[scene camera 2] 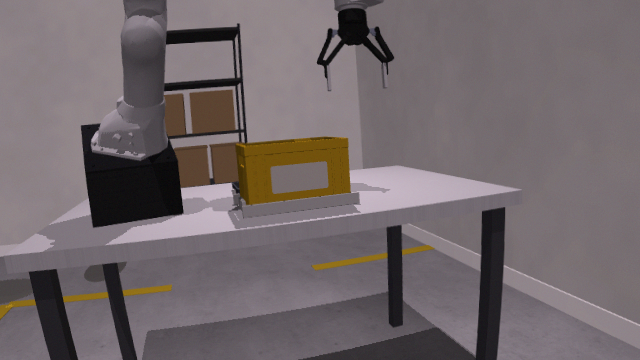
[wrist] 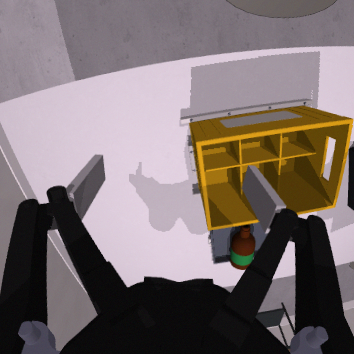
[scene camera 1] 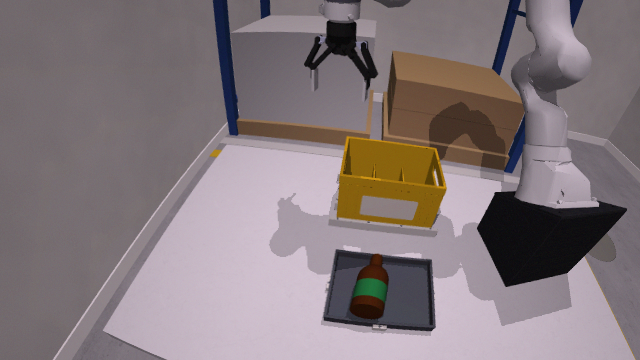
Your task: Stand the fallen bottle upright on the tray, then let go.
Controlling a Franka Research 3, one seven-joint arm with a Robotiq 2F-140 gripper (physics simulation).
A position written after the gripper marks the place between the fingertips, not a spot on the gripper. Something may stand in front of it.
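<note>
You'd see the gripper at (scene camera 1: 339, 94), (scene camera 2: 357, 89) and (wrist: 175, 171). There's a brown bottle (wrist: 242, 245) as well, and a low pale holder, which shows at (scene camera 2: 294, 205) and also at (wrist: 296, 102).
</note>
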